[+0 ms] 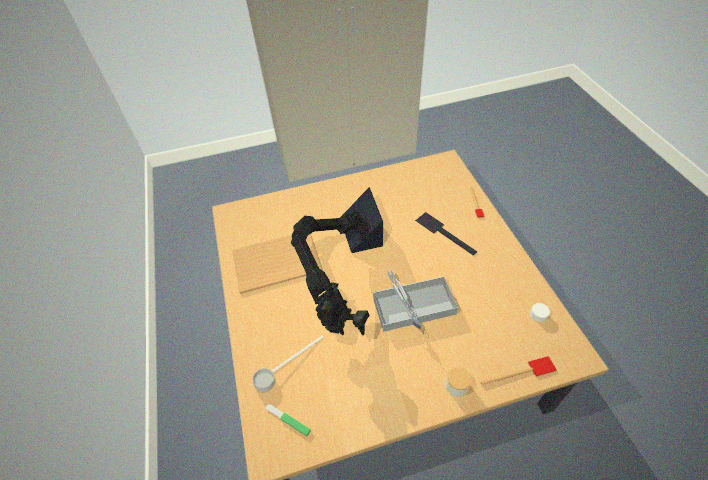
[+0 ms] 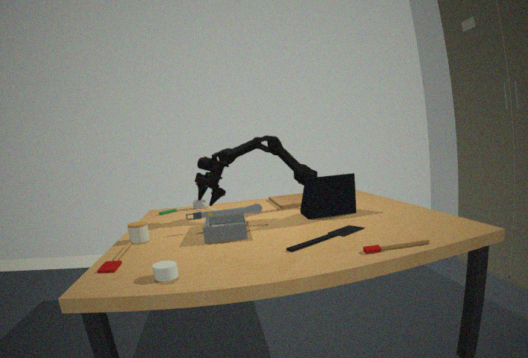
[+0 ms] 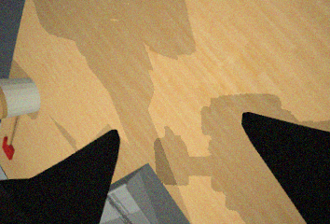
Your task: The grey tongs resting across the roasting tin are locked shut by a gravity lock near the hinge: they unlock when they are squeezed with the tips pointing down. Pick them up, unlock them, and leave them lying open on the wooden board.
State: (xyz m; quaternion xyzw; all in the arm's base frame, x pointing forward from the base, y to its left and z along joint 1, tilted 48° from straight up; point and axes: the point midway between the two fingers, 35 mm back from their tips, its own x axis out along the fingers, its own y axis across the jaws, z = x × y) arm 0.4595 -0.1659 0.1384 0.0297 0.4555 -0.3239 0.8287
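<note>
Now: the roasting tin 280 mm to the left of my gripper tip, 80 mm behind it and 50 mm below it. The rest, counted from my gripper tip: wooden board 500 mm behind, 200 mm to the right, 70 mm below; then green-handled tool 310 mm to the right, 180 mm ahead, 70 mm below; then jar 300 mm to the left, 270 mm ahead, 40 mm below.
</note>
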